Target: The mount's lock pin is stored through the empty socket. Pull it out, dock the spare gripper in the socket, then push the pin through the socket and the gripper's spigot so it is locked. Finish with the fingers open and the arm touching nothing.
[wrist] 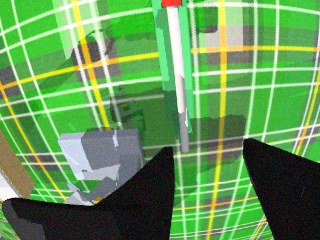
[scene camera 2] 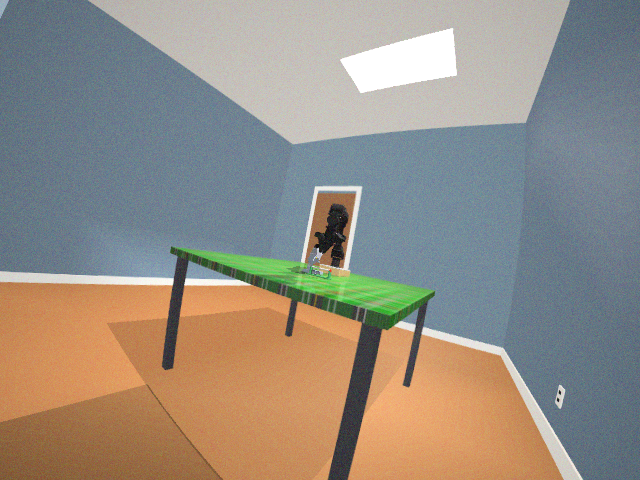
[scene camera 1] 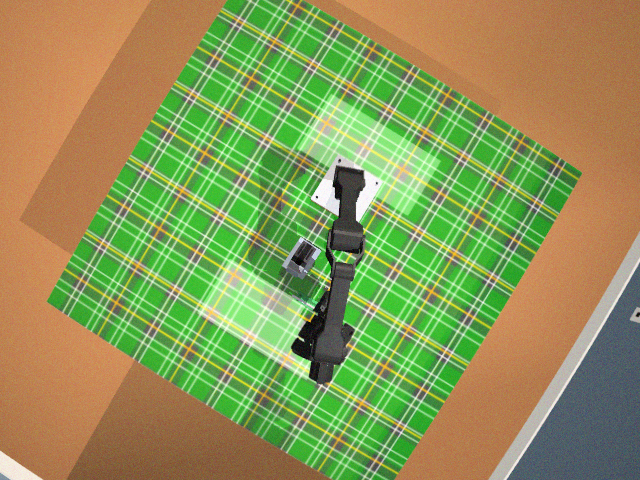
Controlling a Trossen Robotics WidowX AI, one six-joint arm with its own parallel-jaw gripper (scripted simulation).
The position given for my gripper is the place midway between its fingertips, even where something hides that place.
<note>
I see my gripper (scene camera 1: pixel 312 315) and a socket (wrist: pixel 118 154).
My gripper also shows in the wrist view (wrist: pixel 208 151).
</note>
